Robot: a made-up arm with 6 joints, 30 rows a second.
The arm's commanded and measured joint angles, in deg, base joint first. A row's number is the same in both.
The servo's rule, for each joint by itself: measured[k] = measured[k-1] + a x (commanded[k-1-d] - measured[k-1]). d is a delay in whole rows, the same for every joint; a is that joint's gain. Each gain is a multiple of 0.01, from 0.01 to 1. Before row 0 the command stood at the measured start. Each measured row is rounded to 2 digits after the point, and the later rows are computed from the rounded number. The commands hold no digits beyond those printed.
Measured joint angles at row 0:
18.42, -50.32, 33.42, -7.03, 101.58, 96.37
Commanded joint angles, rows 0 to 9:
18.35, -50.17, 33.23, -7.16, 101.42, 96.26
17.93, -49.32, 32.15, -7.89, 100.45, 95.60
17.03, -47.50, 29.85, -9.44, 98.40, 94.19
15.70, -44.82, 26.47, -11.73, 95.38, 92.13
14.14, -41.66, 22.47, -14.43, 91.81, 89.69
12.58, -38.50, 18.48, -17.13, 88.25, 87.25
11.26, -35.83, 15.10, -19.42, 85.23, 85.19
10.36, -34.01, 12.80, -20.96, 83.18, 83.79
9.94, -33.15, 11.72, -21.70, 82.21, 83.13
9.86, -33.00, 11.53, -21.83, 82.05, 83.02
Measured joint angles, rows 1 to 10:
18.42, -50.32, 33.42, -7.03, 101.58, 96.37
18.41, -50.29, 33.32, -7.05, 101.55, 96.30
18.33, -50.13, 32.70, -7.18, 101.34, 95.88
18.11, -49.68, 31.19, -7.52, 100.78, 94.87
17.70, -48.85, 28.69, -8.15, 99.75, 93.23
17.09, -47.63, 25.39, -9.09, 98.24, 91.11
16.32, -46.08, 21.73, -10.30, 96.34, 88.79
15.46, -44.34, 18.22, -11.67, 94.23, 86.63
14.59, -42.58, 15.35, -13.06, 92.13, 84.93
13.80, -40.98, 13.43, -14.36, 90.25, 83.85
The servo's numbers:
d 1
a 0.17 0.17 0.53 0.15 0.19 0.60

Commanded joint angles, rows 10 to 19:
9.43, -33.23, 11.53, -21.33, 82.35, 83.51
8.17, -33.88, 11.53, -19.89, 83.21, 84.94
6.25, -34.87, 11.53, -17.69, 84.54, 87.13
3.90, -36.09, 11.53, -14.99, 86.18, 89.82
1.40, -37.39, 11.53, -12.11, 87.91, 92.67
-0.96, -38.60, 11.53, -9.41, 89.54, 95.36
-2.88, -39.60, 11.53, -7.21, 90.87, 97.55
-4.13, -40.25, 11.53, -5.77, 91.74, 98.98
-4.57, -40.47, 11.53, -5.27, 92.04, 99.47
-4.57, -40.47, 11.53, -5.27, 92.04, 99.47
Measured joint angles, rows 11 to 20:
13.13, -39.62, 12.42, -15.48, 88.69, 83.35
12.50, -38.53, 11.95, -16.36, 87.49, 83.45
11.76, -37.74, 11.73, -16.89, 86.68, 84.34
10.82, -37.25, 11.62, -17.01, 86.27, 86.01
9.64, -37.05, 11.57, -16.71, 86.25, 88.30
8.24, -37.11, 11.55, -16.02, 86.57, 90.92
6.68, -37.36, 11.54, -15.03, 87.13, 93.58
5.05, -37.74, 11.53, -13.86, 87.84, 95.96
3.49, -38.17, 11.53, -12.65, 88.58, 97.77
2.12, -38.56, 11.53, -11.54, 89.24, 98.79

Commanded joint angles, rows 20 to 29:
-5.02, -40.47, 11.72, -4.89, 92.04, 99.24
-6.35, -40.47, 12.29, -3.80, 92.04, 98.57
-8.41, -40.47, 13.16, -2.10, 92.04, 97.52
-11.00, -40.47, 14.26, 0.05, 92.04, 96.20
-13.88, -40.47, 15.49, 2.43, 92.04, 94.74
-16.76, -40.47, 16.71, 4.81, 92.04, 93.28
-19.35, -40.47, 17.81, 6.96, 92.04, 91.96
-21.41, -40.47, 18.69, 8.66, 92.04, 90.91
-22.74, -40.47, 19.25, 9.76, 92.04, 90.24
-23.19, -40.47, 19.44, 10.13, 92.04, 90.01
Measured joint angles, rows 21 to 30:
0.98, -38.88, 11.53, -10.60, 89.77, 99.20
-0.04, -39.15, 11.63, -9.74, 90.20, 99.22
-1.11, -39.37, 11.98, -8.85, 90.55, 98.83
-2.35, -39.56, 12.61, -7.84, 90.83, 98.04
-3.82, -39.71, 13.48, -6.66, 91.06, 96.94
-5.53, -39.84, 14.55, -5.30, 91.25, 95.62
-7.44, -39.95, 15.69, -3.78, 91.40, 94.22
-9.46, -40.04, 16.81, -2.17, 91.52, 92.86
-11.49, -40.11, 17.81, -0.55, 91.62, 91.69
-13.40, -40.17, 18.57, 1.00, 91.70, 90.82

